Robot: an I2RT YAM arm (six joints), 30 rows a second.
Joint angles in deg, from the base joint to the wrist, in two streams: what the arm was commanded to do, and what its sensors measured. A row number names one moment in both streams.
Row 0, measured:
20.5, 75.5, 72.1, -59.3, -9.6, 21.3
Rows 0 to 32, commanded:
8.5, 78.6, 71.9, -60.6, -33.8, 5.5
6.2, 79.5, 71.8, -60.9, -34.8, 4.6
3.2, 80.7, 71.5, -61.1, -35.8, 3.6
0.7, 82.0, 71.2, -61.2, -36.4, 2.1
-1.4, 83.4, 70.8, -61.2, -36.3, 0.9
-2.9, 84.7, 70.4, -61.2, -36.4, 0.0
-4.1, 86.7, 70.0, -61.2, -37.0, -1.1
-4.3, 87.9, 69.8, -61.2, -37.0, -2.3
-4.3, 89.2, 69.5, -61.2, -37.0, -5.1
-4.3, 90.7, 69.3, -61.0, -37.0, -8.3
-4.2, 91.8, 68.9, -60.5, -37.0, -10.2
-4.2, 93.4, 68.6, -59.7, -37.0, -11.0
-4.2, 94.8, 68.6, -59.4, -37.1, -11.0
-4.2, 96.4, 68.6, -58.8, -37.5, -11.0
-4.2, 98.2, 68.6, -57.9, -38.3, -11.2
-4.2, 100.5, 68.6, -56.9, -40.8, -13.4
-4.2, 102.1, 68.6, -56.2, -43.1, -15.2
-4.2, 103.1, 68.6, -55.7, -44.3, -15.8
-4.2, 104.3, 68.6, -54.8, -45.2, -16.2
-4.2, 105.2, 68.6, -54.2, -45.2, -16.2
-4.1, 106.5, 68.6, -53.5, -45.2, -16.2
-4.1, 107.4, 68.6, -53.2, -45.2, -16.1
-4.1, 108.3, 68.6, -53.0, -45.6, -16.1
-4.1, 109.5, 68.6, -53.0, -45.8, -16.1
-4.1, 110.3, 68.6, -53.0, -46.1, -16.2
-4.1, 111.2, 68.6, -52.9, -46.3, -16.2
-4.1, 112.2, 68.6, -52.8, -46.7, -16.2
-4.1, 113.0, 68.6, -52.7, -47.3, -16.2
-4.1, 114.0, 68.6, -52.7, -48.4, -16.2
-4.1, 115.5, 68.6, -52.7, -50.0, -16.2
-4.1, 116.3, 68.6, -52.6, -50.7, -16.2
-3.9, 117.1, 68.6, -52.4, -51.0, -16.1
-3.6, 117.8, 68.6, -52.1, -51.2, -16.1
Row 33, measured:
-4.3, 115.2, 68.9, -52.9, -47.9, -15.2
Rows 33 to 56, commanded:
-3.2, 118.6, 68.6, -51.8, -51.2, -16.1
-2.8, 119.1, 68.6, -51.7, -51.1, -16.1
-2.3, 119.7, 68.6, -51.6, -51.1, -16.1
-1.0, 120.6, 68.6, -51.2, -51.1, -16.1
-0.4, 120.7, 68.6, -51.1, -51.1, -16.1
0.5, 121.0, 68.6, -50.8, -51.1, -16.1
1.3, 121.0, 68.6, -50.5, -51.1, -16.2
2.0, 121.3, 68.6, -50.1, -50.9, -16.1
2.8, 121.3, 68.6, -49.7, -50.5, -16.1
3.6, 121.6, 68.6, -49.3, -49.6, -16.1
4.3, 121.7, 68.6, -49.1, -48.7, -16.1
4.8, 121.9, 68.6, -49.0, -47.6, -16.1
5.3, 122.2, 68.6, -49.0, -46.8, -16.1
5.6, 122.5, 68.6, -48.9, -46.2, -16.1
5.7, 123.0, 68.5, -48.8, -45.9, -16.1
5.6, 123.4, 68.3, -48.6, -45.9, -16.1
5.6, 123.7, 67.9, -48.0, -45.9, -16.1
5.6, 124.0, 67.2, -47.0, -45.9, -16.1
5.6, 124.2, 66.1, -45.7, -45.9, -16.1
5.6, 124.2, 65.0, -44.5, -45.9, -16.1
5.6, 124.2, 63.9, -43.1, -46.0, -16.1
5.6, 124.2, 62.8, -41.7, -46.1, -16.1
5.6, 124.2, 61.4, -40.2, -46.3, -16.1
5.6, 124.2, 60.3, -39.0, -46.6, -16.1
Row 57, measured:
5.3, 121.1, 65.1, -41.2, -54.8, -15.1
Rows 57 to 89, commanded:
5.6, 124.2, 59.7, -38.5, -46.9, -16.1
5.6, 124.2, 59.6, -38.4, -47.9, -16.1
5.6, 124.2, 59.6, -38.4, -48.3, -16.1
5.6, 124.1, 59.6, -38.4, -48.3, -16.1
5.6, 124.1, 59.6, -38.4, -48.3, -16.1
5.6, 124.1, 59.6, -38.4, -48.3, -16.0
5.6, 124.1, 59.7, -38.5, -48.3, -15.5
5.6, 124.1, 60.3, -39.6, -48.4, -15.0
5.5, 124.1, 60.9, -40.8, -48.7, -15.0
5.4, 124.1, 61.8, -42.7, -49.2, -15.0
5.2, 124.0, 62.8, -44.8, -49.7, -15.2
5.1, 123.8, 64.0, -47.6, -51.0, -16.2
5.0, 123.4, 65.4, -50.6, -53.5, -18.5
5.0, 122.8, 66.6, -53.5, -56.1, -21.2
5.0, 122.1, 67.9, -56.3, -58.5, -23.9
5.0, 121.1, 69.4, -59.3, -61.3, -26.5
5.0, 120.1, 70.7, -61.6, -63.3, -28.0
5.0, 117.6, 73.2, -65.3, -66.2, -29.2
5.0, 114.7, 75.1, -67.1, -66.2, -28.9
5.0, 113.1, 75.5, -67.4, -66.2, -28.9
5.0, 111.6, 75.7, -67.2, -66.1, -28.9
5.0, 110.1, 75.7, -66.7, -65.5, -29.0
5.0, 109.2, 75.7, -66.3, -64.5, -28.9
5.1, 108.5, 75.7, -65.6, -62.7, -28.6
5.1, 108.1, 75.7, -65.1, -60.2, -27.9
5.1, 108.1, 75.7, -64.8, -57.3, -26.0
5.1, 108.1, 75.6, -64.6, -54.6, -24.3
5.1, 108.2, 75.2, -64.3, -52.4, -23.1
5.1, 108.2, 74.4, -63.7, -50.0, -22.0
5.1, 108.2, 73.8, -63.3, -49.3, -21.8
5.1, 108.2, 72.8, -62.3, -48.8, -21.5
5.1, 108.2, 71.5, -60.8, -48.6, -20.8
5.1, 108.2, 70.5, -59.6, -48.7, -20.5
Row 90, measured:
5.2, 107.9, 73.4, -61.4, -53.1, -23.2
